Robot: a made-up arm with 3 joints. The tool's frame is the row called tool.
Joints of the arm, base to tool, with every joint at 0 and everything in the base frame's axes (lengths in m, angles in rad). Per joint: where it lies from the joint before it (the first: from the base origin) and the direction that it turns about. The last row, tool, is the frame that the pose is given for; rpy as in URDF.
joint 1: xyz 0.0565 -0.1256 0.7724 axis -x
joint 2: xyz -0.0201 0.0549 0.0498 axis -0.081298 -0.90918 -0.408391
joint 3: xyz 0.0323 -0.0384 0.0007 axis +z
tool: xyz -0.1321 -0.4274 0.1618 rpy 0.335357 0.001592 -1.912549
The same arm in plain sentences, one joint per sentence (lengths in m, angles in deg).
The arm has three revolute joints in a row. What follows holds with every joint at zero, and every direction is one of the base frame's. Joint 1 is mounted 0.0565 m along +x and 0.1256 m along -y and 0.7724 m along +z from the base frame's origin and rotates about -x. Joint 2 is mounted 0.0201 m along -x and 0.0549 m along +y and 0.0498 m along +z from joint 1 and rotates about the direction (-0.081298, -0.90918, -0.408391). Joint 3 is mounted 0.0323 m along +x and 0.0384 m along -y and 0.0007 m along +z from joint 2 and rotates about +z. The tool frame, which is the frame that the pose is given for, is mounted 0.1321 m along -x and 0.4274 m along -y and 0.1618 m along +z from joint 3; its axes are the base frame's turned by roll 19.21, pitch 0.09 and yaw -109.58 deg (as in URDF: about the fixed x, then y, then z).
